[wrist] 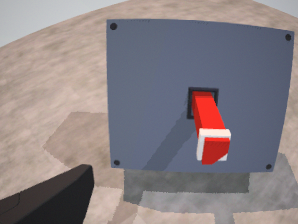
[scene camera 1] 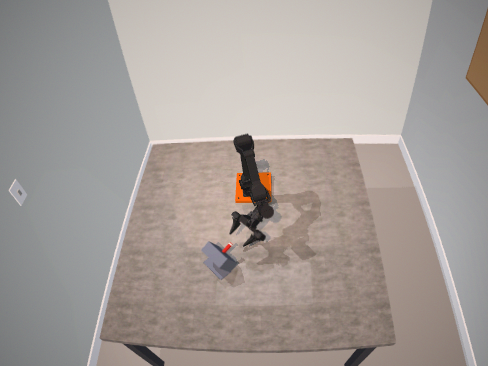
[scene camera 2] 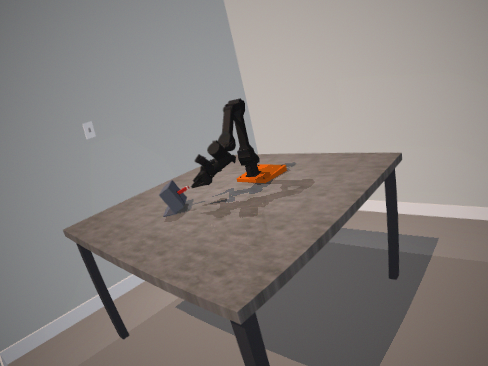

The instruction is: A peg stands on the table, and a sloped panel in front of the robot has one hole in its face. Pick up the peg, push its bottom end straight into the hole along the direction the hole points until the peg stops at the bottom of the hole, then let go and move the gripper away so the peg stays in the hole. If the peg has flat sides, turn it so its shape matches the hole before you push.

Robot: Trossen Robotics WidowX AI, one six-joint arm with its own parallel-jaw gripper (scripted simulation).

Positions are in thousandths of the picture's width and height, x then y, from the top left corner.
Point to a panel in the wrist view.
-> At 508, 283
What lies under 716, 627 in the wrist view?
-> A peg.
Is my gripper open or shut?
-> Open.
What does my gripper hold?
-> Nothing.
